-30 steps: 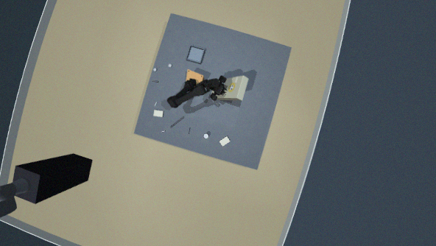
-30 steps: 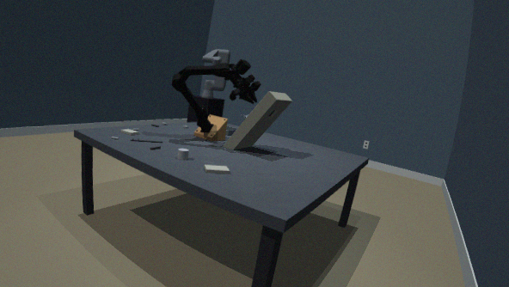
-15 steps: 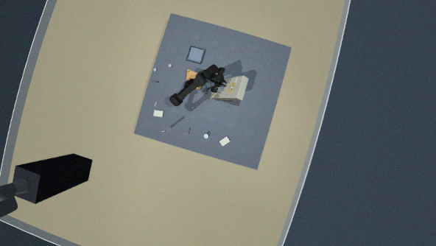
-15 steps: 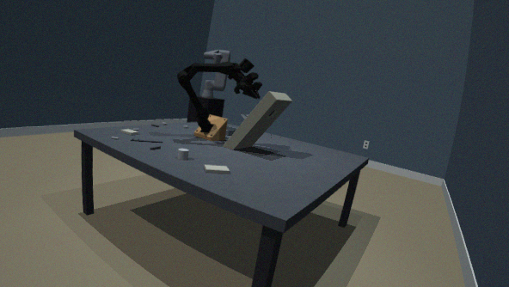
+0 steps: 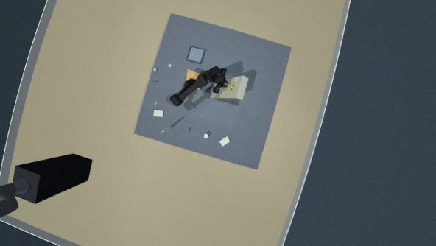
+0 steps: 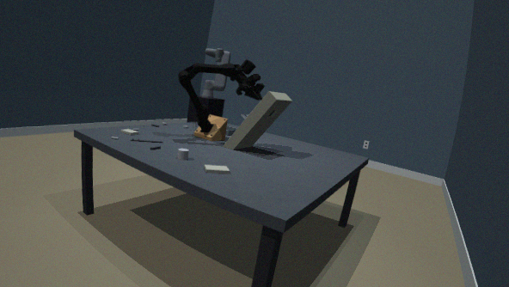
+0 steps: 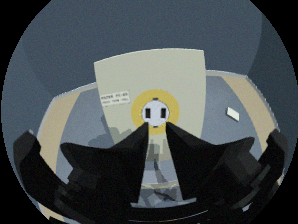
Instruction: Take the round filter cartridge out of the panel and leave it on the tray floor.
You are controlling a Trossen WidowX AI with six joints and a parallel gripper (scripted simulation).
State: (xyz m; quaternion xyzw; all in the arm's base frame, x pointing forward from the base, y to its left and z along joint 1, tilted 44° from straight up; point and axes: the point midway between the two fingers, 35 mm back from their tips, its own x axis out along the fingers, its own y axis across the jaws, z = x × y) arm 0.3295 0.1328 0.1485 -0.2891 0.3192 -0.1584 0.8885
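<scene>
Now: gripper tip 50 mm short of the round grey filter cartridge and 40 mm above it. The rest, counted from my gripper tip: beige service panel: 110 mm below; square grey tray: 390 mm behind, 290 mm to the left, 260 mm below.
</scene>
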